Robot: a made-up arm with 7 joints. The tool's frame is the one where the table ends.
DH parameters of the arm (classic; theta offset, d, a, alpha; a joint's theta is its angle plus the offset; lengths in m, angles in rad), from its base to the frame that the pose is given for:
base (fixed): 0 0.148 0 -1.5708
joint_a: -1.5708 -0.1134 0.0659 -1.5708
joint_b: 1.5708 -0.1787 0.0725 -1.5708
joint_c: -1.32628 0 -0.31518 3.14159
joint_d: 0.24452 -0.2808 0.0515 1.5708
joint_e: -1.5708 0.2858 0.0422 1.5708
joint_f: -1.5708 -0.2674 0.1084 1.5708
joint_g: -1.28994 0 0.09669 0
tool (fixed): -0.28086 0.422 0 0
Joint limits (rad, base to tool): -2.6..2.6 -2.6..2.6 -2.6..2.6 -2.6..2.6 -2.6..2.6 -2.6..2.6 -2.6..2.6
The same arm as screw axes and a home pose.
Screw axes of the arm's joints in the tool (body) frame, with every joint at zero. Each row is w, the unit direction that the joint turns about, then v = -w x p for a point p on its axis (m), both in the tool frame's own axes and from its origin. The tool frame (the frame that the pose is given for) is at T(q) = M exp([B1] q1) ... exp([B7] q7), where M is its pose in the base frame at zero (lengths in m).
B1: w -0.000007 1 -0.000005 v 0.1649 0 0.0727
B2: w 1 0.000007 0.000008 v 0 -0.099 -0.1468
B3: w 0.000008 -0.000005 -1 v -0.0743 -0.106 0
B4: w -0.000008 0.000005 1 v 0.1506 0.4118 0
B5: w 0.000007 -1 0.000005 v -0.3798 0 0.3603
B6: w -1 -0.000007 -0.000008 v 0 0.422 -0.1352
B7: w -0.000008 0.000005 1 v -0.0268 0.0929 0
M =
1 0.000007 0.000008 -0.0727
-0.000007 1 -0.000005 -0.2602
-0.000008 0.000005 1 0.3129
0 0 0 1
Joint limits (deg, base to tool): -148.97..148.97 -148.97..148.97 -148.97..148.97 -148.97..148.97 -148.97..148.97 -148.97..148.97 -148.97..148.97

